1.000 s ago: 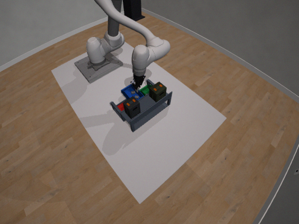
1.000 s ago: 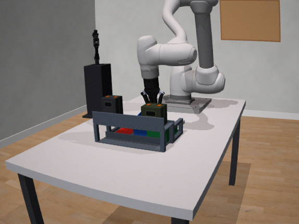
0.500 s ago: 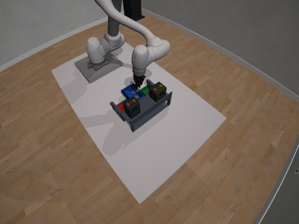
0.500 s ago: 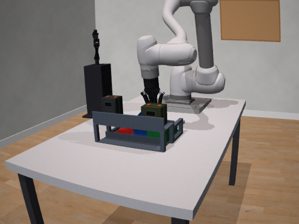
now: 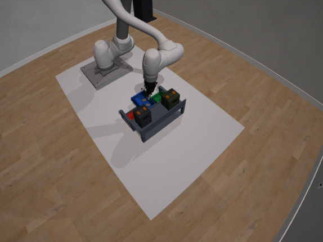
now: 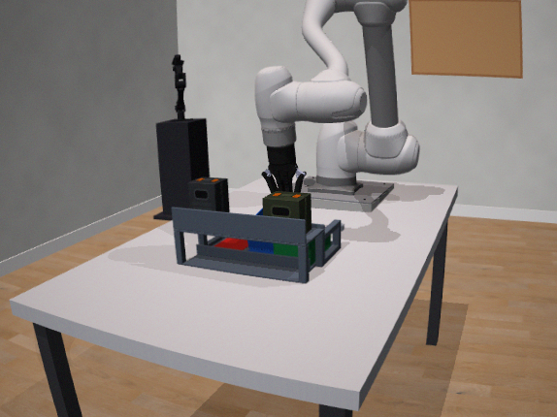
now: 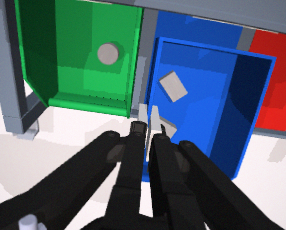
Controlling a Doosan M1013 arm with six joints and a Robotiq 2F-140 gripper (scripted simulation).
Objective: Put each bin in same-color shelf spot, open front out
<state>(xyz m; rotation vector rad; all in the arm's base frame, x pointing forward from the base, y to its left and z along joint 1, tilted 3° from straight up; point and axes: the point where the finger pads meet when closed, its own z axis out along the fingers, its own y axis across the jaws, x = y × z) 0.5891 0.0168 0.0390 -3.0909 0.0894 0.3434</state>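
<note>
The blue bin is 10 mm behind my hand, 50 mm to the right of it and 40 mm below it. Round my hand: green bin: 70 mm ahead, 60 mm to the left, 50 mm below; red mark: 50 mm ahead, 160 mm to the right, 90 mm below; blue mark: 60 mm ahead, 50 mm to the right, 90 mm below.
</note>
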